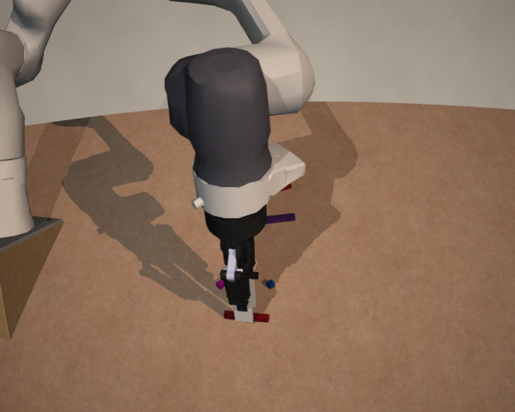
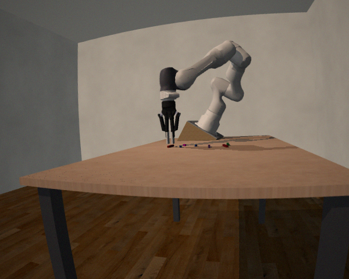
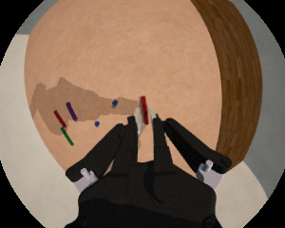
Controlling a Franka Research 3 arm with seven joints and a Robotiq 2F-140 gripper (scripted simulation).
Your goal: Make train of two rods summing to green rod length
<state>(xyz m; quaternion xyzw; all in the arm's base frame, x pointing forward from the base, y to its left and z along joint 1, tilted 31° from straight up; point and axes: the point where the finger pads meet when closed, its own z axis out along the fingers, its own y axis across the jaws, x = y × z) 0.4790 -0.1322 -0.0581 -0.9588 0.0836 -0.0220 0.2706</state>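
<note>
Now: hand 70 mm to the right of the magenta rod, 50 mm above it and 40 mm past it. Round my hand: purple rod (220 mm to the left, 60 mm ahead, 50 mm below); then green rod (310 mm to the left, 50 mm below, 20 mm behind).
</note>
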